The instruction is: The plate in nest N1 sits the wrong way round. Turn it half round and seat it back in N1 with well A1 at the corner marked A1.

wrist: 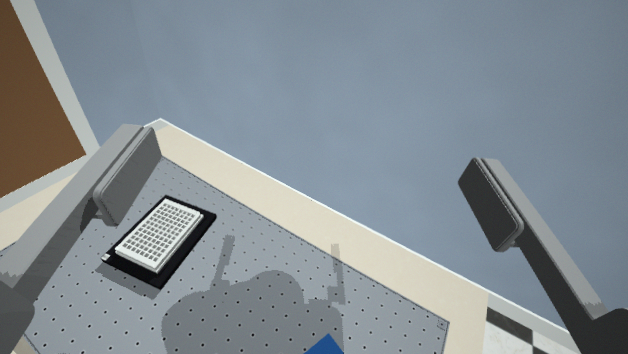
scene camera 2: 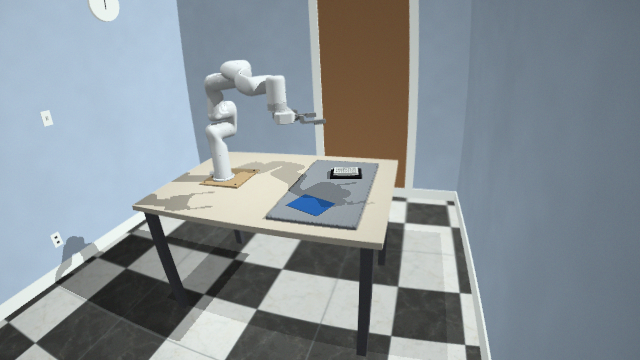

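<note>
The white plate [scene camera 2: 346, 171] [wrist: 160, 234] with its grid of wells lies flat in the black nest [scene camera 2: 345, 177] [wrist: 184, 249]. A small white mark [wrist: 106, 257] shows on the nest's near-left corner in the wrist view. The lettering on the mark and on the plate is too small to read. My gripper [scene camera 2: 320, 118] [wrist: 309, 191] is wide open and empty. It points sideways, high above the table, with the plate well below the fingers. In the wrist view the plate shows beside and below the left finger, not midway between the two fingers.
The nest stands on the grey perforated board [scene camera 2: 335, 219] [wrist: 250, 255] near its far end. A flat blue square [scene camera 2: 310, 205] [wrist: 326, 346] lies nearer the board's front end. The board rests on the beige table [scene camera 2: 240, 205] [wrist: 280, 204]. Walls and a brown door [scene camera 2: 365, 80] stand beyond.
</note>
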